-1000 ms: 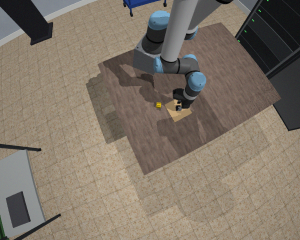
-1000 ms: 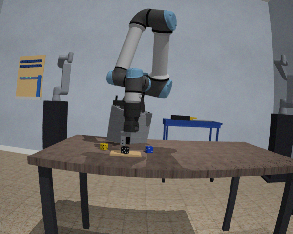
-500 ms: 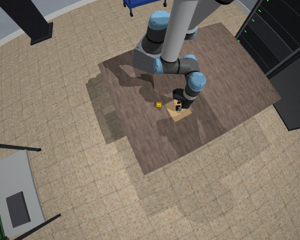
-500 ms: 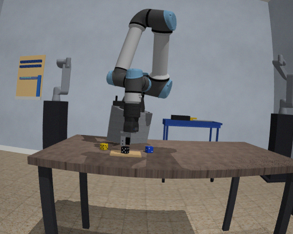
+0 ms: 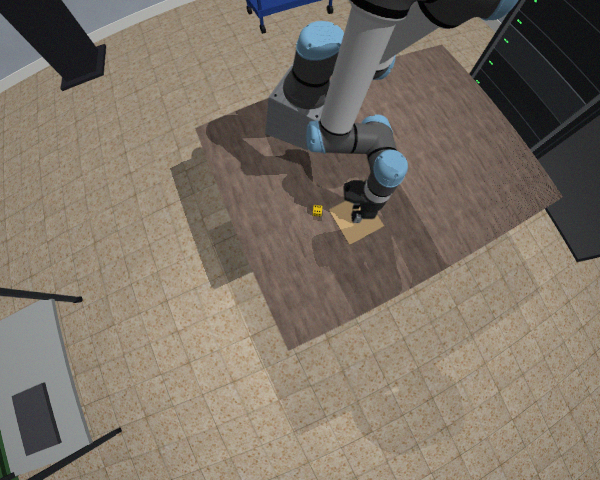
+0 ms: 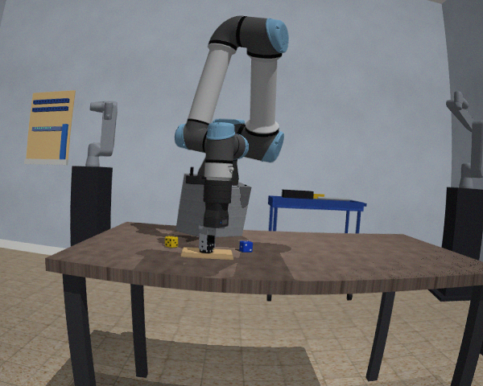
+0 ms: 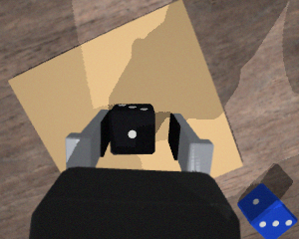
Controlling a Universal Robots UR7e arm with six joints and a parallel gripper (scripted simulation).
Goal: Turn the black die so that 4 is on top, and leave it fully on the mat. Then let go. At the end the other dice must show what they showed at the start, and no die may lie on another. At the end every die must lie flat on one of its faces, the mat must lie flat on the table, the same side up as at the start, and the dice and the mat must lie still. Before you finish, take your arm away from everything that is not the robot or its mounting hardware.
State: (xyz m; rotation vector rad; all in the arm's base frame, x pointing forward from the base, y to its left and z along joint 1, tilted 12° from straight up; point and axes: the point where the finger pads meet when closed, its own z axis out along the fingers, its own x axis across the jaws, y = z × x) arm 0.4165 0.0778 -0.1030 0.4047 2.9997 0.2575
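Right now the black die is 10 mm below my hand. The rest, counted from my hand: blue die (90 mm behind, 100 mm to the left, 20 mm below); tan mat (10 mm ahead, 30 mm below); yellow die (50 mm behind, 120 mm to the right, 20 mm below).
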